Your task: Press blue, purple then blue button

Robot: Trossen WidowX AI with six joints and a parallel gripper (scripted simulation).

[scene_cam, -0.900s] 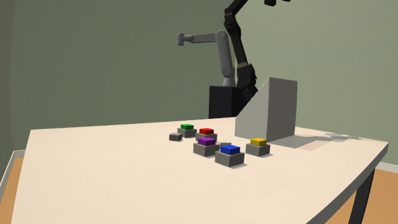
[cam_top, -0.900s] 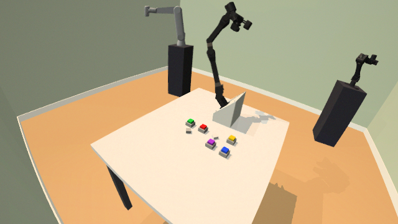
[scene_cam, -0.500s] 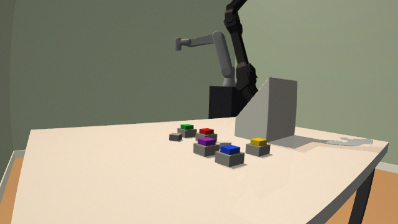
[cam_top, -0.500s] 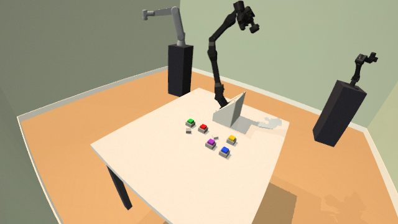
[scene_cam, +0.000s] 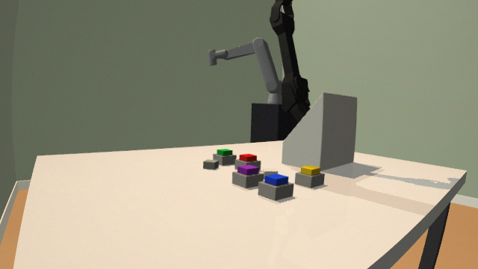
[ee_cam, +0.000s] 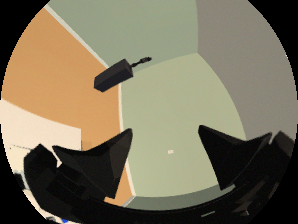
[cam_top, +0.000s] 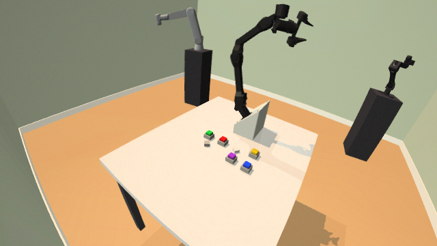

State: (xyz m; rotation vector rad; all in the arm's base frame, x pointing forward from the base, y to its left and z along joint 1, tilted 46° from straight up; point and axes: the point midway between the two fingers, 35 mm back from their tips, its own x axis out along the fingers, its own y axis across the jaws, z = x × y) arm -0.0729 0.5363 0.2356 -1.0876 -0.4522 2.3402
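Right now my gripper tip is 620 mm above the blue button, 460 mm short of it and 110 mm to the left of it. From my gripper tip the other things lie so: red button (620 mm below, 340 mm ahead, 300 mm to the right); then yellow button (620 mm below, 340 mm ahead, 100 mm to the right); then purple button (620 mm below, 440 mm ahead, 200 mm to the right).
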